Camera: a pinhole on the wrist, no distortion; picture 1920 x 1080 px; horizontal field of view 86.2 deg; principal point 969.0 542.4 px. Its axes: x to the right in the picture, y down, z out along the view. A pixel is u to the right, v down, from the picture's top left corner.
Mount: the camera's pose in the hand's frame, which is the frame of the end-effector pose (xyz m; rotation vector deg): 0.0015 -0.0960 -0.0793 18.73 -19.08 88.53
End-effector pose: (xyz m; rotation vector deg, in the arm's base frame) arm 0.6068 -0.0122 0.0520 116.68 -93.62 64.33
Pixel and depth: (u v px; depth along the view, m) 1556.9 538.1 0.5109
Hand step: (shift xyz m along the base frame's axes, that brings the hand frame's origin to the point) 0.2291 -0.3216 -0.3197
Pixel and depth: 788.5 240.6 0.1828
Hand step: 0.2158 -0.0247 0.0375
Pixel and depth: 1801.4 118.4 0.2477
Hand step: 0.1057 -0.2169 -0.0715
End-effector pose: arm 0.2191 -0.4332 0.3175 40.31 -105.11 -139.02
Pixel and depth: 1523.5 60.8 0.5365
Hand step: -0.4045 0.4268 -0.0214
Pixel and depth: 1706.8 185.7 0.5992
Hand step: -0.4324 0.5114 0.1119
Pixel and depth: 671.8 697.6 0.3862
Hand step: 0.0590 0.3330 -0.2594
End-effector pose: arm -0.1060 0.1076 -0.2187 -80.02 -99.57 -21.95
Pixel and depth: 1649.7 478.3 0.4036
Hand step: -0.1829 0.2853 -0.2120
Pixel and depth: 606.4 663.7 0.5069
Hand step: -0.5528 0.0211 -0.1066
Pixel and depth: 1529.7 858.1 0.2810
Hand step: -0.1635 0.0862 -0.1887
